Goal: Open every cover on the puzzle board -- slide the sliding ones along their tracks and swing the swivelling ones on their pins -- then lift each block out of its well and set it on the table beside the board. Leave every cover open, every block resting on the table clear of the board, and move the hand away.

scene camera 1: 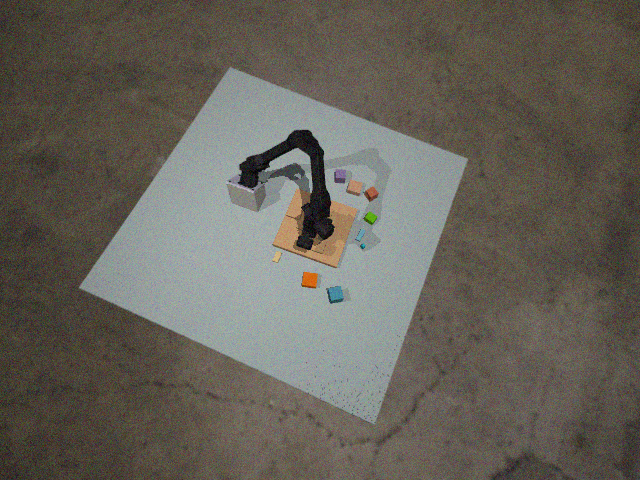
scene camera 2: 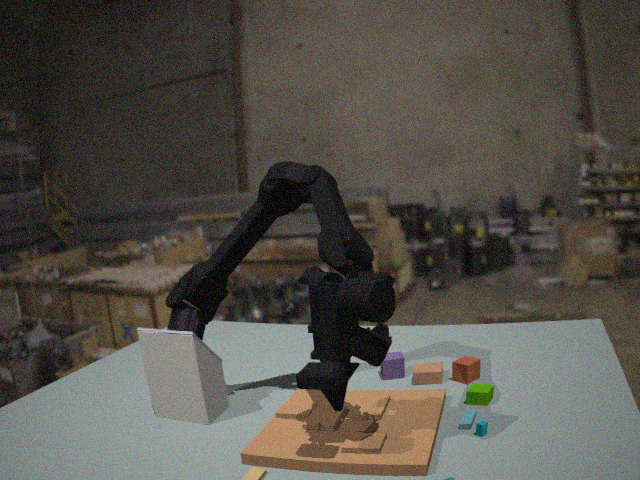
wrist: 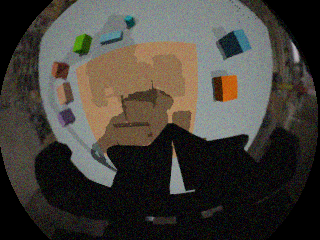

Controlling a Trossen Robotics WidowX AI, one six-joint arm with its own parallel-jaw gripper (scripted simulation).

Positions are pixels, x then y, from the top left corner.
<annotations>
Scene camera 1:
tan puzzle board: 343, 216
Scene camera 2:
gripper: 338, 410
tan puzzle board: 412, 418
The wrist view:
gripper: 170, 126
tan puzzle board: 128, 71
</annotations>
